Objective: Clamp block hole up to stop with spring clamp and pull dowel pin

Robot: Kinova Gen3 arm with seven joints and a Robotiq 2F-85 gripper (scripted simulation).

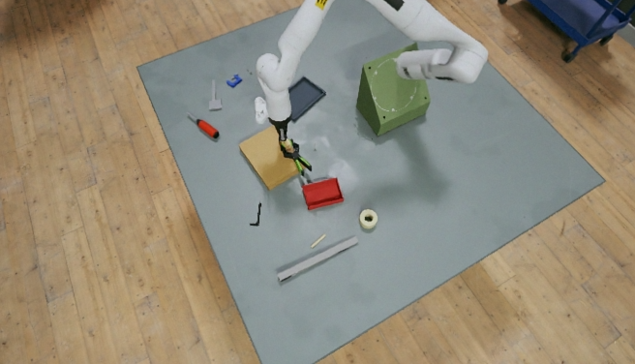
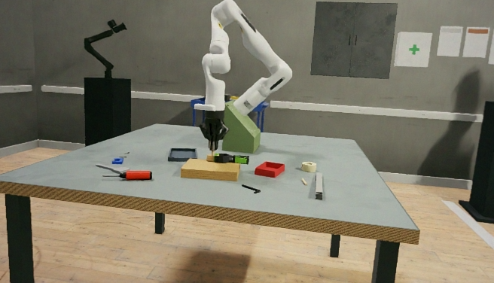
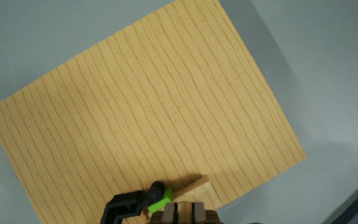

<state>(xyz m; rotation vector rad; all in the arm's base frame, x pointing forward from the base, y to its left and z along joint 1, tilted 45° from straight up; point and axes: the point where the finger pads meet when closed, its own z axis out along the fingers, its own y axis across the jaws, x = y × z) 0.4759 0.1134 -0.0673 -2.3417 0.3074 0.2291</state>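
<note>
Right now my hand is 2 cm above the dowel pin. The rest, counted from my hand: small wooden block 5 cm below; bench board 7 cm below, 5 cm ahead, 2 cm to the left; red tray 22 cm to the left, 9 cm below, 5 cm behind.
</note>
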